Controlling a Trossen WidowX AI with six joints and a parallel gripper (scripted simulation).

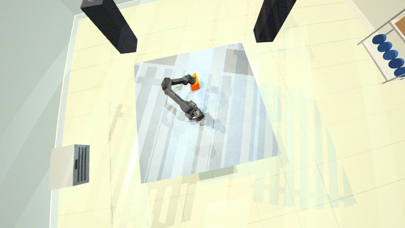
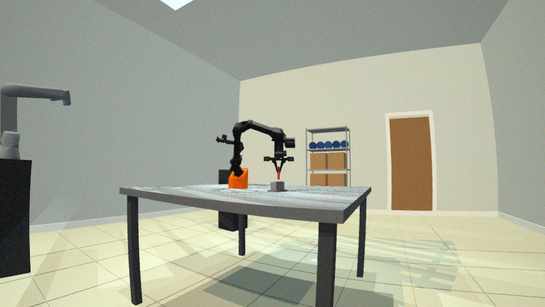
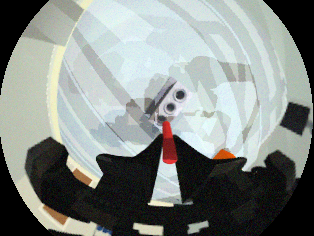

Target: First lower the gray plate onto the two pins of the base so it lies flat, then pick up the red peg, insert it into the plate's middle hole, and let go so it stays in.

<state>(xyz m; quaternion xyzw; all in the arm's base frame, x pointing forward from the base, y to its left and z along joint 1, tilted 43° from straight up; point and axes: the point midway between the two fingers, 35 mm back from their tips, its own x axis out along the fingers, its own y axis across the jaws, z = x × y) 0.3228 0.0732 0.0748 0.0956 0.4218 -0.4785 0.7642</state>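
My gripper tip is 70 mm above the gray plate, 30 mm to the left of it and 10 mm short of it. Also, from my gripper tip: red peg (right at my gripper tip).
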